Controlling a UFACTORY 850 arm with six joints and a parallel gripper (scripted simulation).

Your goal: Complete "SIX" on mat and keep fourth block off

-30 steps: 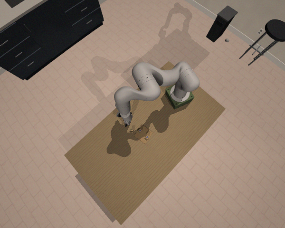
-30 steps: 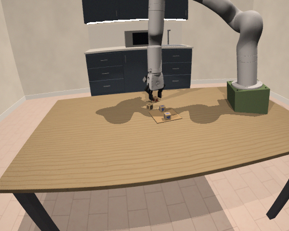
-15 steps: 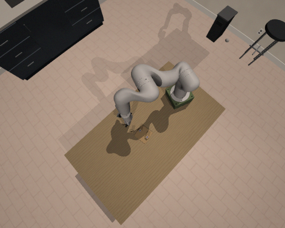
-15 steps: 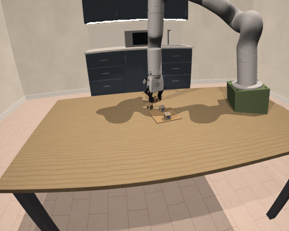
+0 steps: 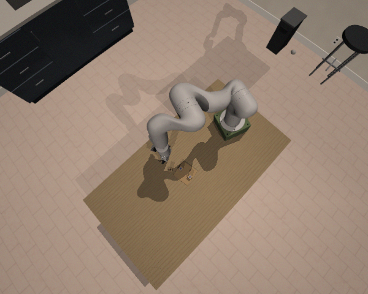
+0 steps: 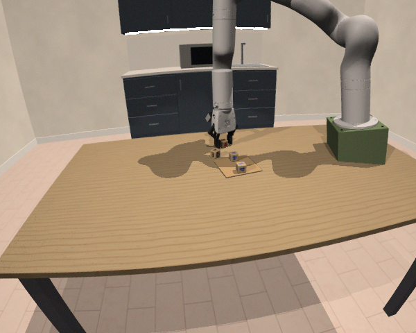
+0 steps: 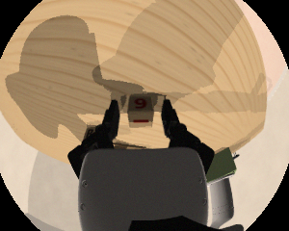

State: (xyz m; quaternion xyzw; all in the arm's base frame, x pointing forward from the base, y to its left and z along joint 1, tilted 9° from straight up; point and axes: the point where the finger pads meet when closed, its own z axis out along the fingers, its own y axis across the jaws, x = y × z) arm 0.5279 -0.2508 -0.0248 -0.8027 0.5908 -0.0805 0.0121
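My gripper is now 20 mm short of the mat, 200 mm to the right of it and 20 mm above it.
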